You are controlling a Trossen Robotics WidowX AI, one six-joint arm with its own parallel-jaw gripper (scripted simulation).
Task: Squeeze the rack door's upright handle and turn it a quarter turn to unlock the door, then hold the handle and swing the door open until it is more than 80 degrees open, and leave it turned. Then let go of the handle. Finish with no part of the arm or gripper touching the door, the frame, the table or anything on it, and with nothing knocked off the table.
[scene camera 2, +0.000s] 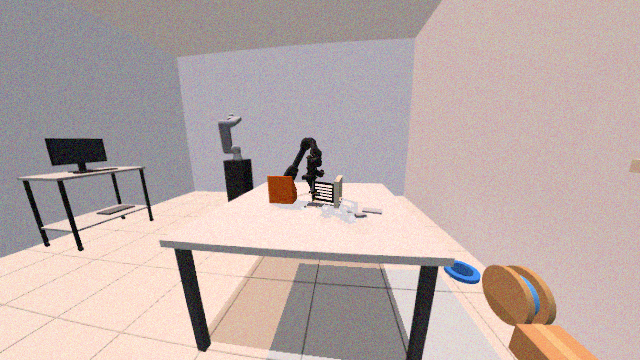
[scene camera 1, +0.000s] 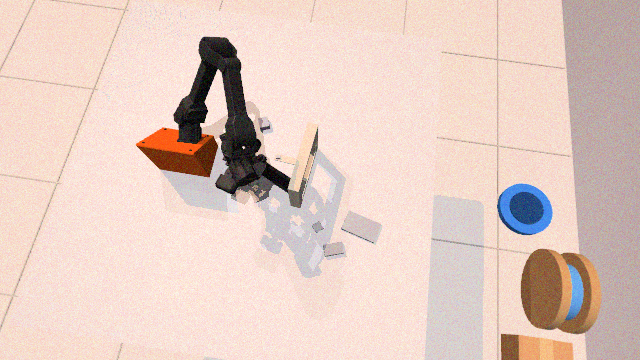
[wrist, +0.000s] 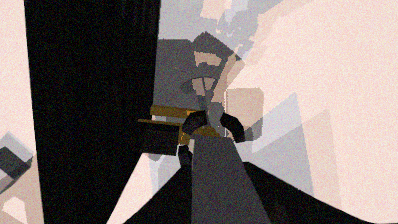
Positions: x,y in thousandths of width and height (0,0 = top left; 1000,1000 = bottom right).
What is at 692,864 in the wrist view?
My gripper.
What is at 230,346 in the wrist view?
A rack.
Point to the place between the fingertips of my gripper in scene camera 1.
At 380,482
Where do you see a rack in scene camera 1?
463,515
